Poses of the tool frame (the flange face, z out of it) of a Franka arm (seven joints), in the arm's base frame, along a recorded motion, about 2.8 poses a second.
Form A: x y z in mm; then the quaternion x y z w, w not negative.
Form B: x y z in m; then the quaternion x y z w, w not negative. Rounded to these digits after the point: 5 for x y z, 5 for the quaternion.
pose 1, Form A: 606.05 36.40 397.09 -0.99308 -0.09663 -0.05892 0.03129
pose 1, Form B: 0.60605 0.03640 0.39709 -0.99308 -0.09663 -0.05892 0.03129
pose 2, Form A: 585.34 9.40 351.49 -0.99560 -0.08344 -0.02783 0.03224
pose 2, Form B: 0.58534 0.00940 0.35149 -0.99560 -0.08344 -0.02783 0.03224
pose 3, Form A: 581.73 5.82 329.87 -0.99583 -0.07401 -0.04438 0.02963
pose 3, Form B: 0.58173 0.00582 0.32987 -0.99583 -0.07401 -0.04438 0.02963
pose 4, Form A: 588.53 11.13 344.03 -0.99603 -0.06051 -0.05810 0.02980
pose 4, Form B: 0.58853 0.01113 0.34403 -0.99603 -0.06051 -0.05810 0.02980
